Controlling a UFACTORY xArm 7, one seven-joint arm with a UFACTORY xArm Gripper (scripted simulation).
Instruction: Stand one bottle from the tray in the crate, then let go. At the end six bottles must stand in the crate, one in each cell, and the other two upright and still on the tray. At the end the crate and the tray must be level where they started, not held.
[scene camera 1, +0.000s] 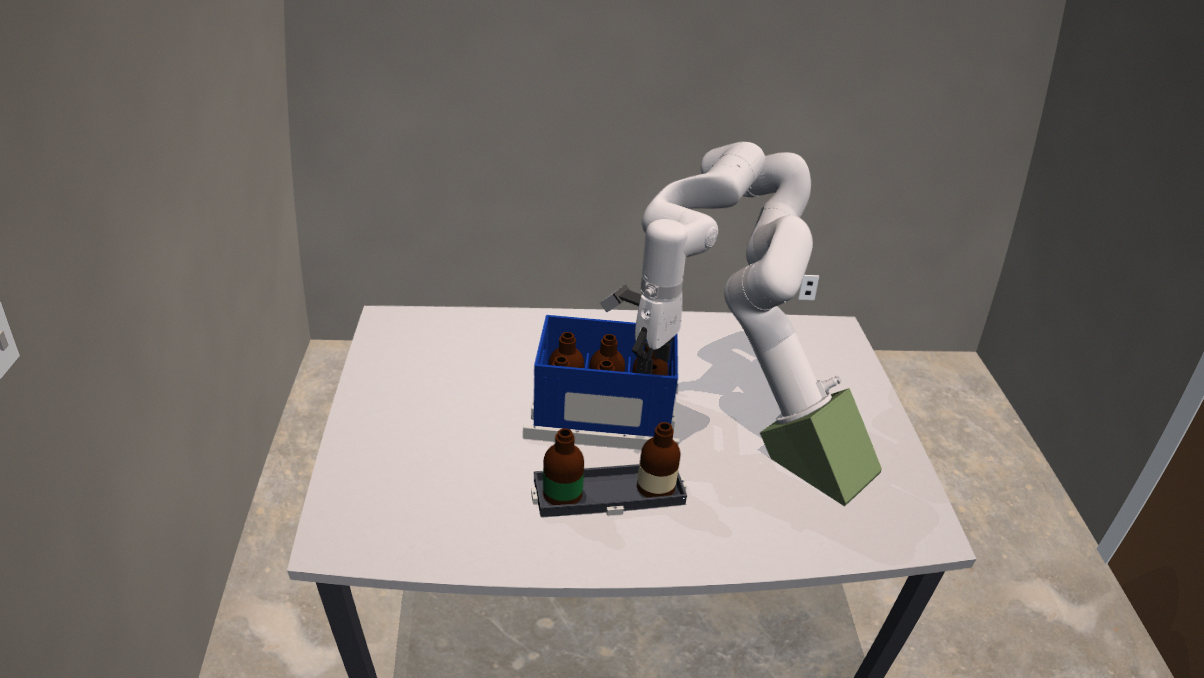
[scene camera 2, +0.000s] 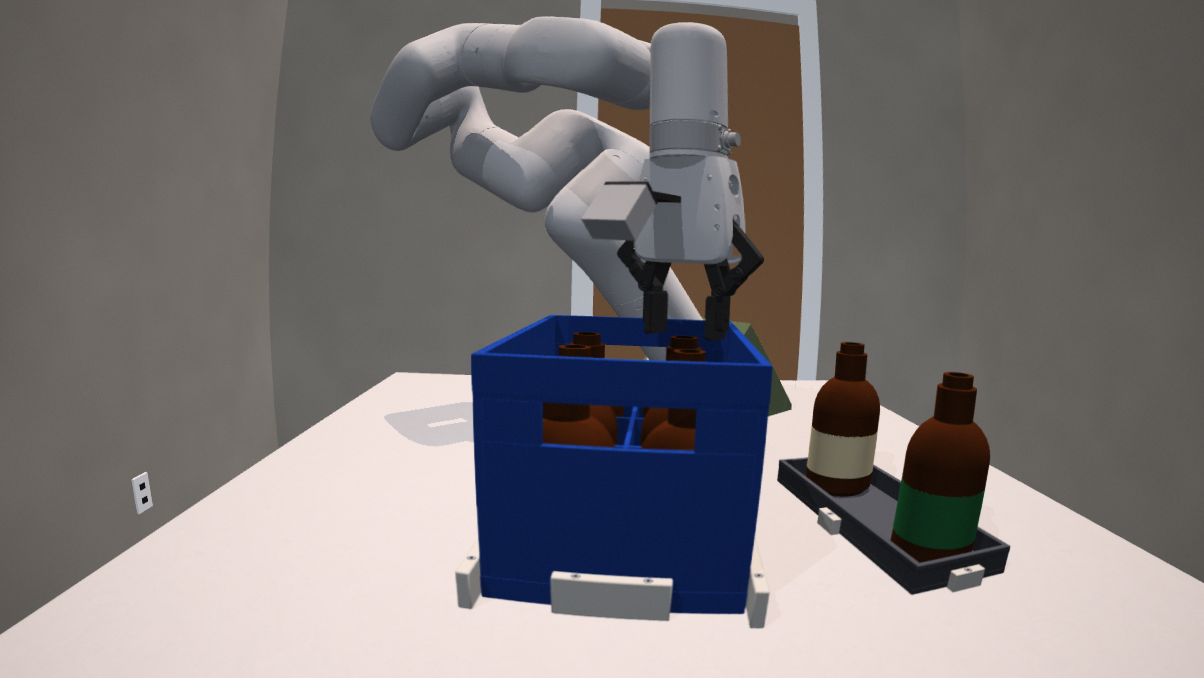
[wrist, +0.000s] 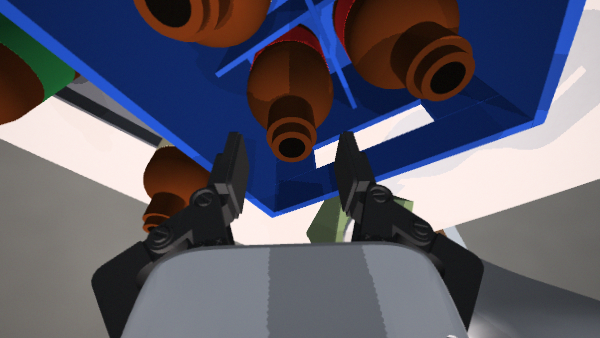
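Observation:
A blue crate (scene camera 2: 690, 516) is visible to me, and I see the crate (wrist: 192, 95) from the wrist as well. I can also see a dark tray (scene camera 2: 877, 505), which scene camera 1 and the wrist view show too: the tray (scene camera 1: 611, 486) (wrist: 81, 94). And there is my gripper (scene camera 1: 652, 366), with the wrist view showing the gripper (wrist: 291, 149) as well.

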